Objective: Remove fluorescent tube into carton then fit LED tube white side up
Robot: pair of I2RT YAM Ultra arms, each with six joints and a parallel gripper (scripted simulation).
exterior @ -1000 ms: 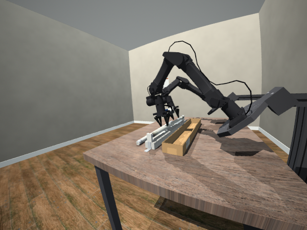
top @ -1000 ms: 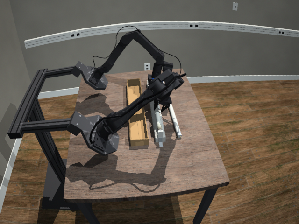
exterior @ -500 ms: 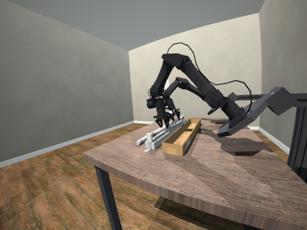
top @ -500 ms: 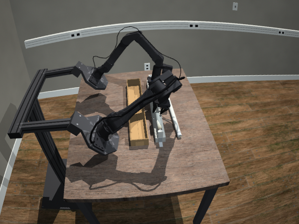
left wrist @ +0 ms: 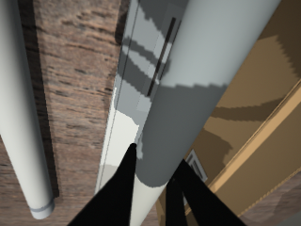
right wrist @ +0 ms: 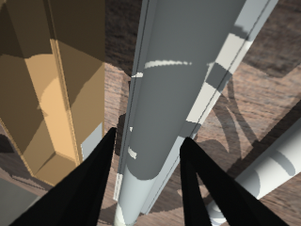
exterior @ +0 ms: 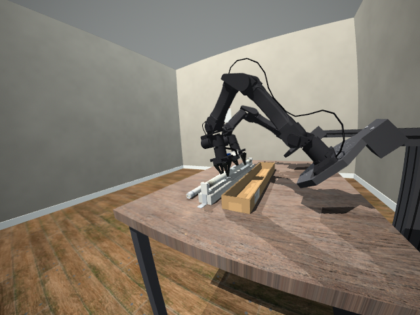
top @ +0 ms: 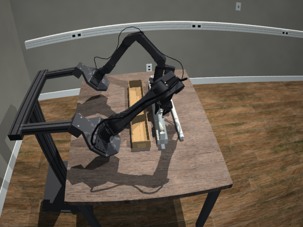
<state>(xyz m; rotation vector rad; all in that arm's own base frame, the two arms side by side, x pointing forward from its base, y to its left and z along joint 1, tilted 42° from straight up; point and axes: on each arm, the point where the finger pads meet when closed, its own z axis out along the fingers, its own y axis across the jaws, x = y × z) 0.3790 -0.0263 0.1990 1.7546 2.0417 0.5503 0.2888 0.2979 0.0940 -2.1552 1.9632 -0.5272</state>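
Right now my right hand is 20 mm short of the old fluorescent tube and 120 mm to the right of it. Round my right hand: light fixture 20 mm ahead, 120 mm to the left, 10 mm below; carton 110 mm behind, 130 mm to the left, 40 mm below; LED tube 120 mm ahead, 110 mm to the left, 50 mm below.
Now: left hand 20 mm past the old fluorescent tube and 120 mm to the left of it. The rest, counted from my left hand: light fixture: 20 mm behind, 120 mm to the right, 10 mm below; then carton: 140 mm behind, 100 mm to the right, 40 mm below; then LED tube: 90 mm ahead, 130 mm to the right, 50 mm below.
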